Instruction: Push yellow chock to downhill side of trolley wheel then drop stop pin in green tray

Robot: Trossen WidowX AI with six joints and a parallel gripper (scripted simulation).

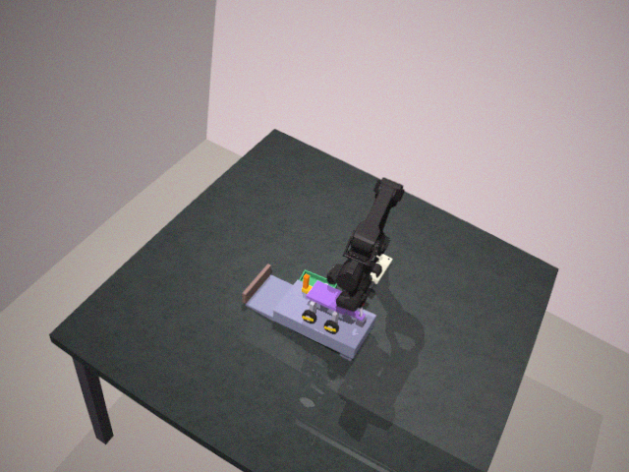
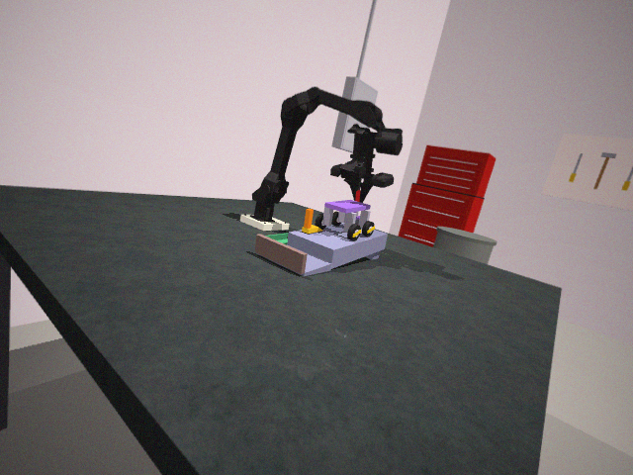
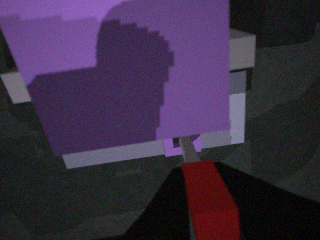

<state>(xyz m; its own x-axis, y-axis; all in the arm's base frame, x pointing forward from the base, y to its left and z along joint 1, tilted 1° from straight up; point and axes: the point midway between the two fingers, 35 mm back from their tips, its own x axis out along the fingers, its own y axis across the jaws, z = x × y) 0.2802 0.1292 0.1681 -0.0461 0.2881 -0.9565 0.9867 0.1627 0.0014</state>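
Now: the green tray 19 cm to the right of my gripper tip, 16 cm below it and 7 cm behind it. From my gripper tip the other things lie so: red-headed stop pin right at my gripper tip; then lavender ramp 11 cm below, 8 cm to the right, 4 cm ahead; then trolley 8 cm to the right, 5 cm below, 4 cm ahead.
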